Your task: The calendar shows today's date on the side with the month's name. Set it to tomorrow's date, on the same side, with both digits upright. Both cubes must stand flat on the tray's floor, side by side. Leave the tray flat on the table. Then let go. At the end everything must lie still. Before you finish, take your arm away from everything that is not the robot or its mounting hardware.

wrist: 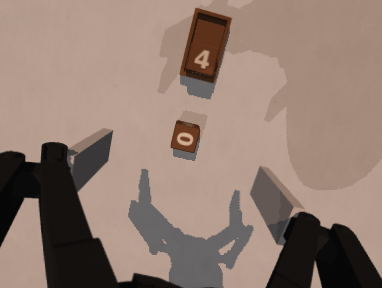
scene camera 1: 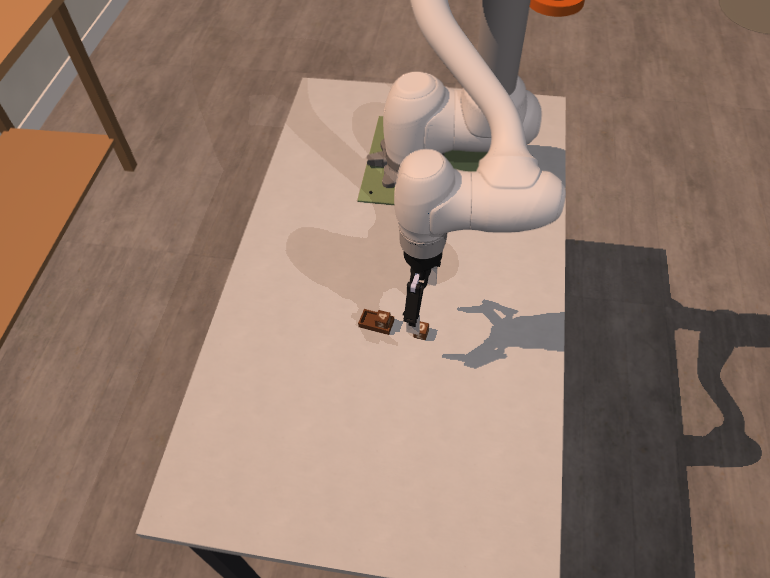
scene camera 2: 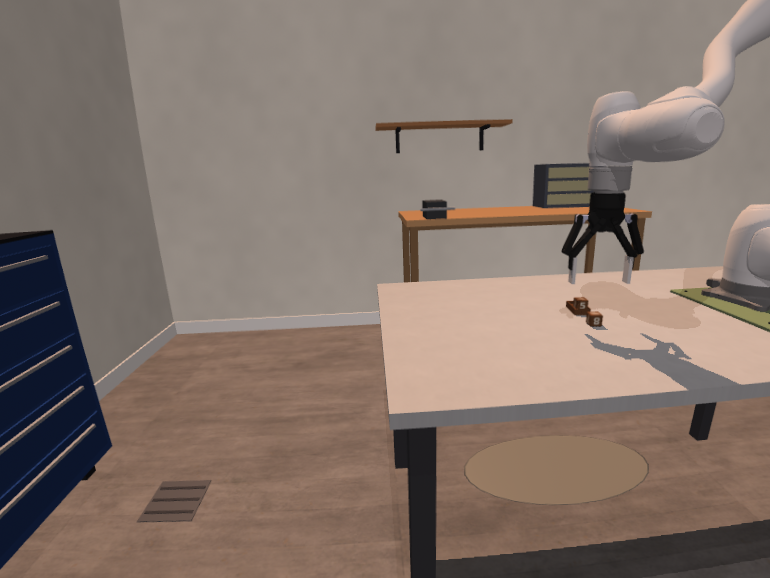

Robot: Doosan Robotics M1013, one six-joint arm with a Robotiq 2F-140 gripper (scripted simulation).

Path:
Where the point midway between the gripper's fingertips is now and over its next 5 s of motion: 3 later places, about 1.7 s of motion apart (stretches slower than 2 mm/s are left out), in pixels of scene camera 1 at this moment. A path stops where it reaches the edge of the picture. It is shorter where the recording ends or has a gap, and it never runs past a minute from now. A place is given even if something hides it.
The gripper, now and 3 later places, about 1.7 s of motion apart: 421, 307; 421, 321; 421, 324; 421, 319

